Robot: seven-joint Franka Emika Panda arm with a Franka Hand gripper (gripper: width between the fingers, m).
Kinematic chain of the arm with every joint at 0, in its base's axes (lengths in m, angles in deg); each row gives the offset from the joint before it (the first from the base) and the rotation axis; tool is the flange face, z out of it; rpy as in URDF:
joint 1: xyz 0 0 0.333 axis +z
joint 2: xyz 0 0 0 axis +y
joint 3: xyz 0 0 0.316 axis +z
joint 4: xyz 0.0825 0 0 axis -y
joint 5: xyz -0.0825 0 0.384 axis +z
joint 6: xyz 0 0 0 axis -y
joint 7: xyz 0.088 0 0 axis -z
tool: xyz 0 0 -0.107 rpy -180 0 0
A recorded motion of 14 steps. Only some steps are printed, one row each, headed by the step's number.
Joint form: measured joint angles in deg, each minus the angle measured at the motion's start. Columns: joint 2, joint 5, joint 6, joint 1, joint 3, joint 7, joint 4.
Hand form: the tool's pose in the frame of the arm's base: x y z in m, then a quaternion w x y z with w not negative. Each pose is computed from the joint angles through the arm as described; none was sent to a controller.
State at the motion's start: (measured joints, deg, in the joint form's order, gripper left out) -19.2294 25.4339 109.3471 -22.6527 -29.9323 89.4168 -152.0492
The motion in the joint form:
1: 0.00 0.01 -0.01 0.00 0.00 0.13 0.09
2: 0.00 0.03 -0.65 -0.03 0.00 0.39 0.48
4: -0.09 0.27 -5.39 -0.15 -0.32 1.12 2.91
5: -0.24 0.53 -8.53 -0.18 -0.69 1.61 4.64
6: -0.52 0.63 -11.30 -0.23 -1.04 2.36 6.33
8: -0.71 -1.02 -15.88 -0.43 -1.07 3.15 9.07
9: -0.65 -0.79 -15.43 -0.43 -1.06 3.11 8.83
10: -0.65 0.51 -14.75 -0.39 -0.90 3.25 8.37
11: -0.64 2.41 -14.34 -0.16 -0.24 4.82 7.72
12: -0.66 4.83 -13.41 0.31 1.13 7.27 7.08
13: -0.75 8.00 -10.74 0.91 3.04 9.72 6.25
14: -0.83 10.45 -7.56 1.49 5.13 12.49 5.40
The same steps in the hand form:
1: 0.2481 -0.2553 0.3209 0.17487 -0.21990 0.91133 0.30090
2: 0.2487 -0.2560 0.3232 0.17472 -0.21904 0.91072 0.30345
4: 0.2507 -0.2595 0.3381 0.17676 -0.22010 0.90299 0.32391
5: 0.2516 -0.2627 0.3495 0.18001 -0.22040 0.89772 0.33633
6: 0.2519 -0.2663 0.3615 0.18248 -0.21949 0.89400 0.34539
8: 0.2509 -0.2708 0.3788 0.16960 -0.23059 0.88953 0.35610
9: 0.2512 -0.2706 0.3771 0.17120 -0.22882 0.89002 0.35524
10: 0.2535 -0.2684 0.3754 0.17944 -0.22263 0.88935 0.35679
11: 0.2590 -0.2613 0.3733 0.18312 -0.20815 0.88852 0.36562
12: 0.2695 -0.2509 0.3725 0.18469 -0.19081 0.88893 0.37321
13: 0.2839 -0.2398 0.3719 0.19227 -0.17110 0.89213 0.37130
14: 0.2974 -0.2290 0.3705 0.19407 -0.15061 0.89812 0.36473

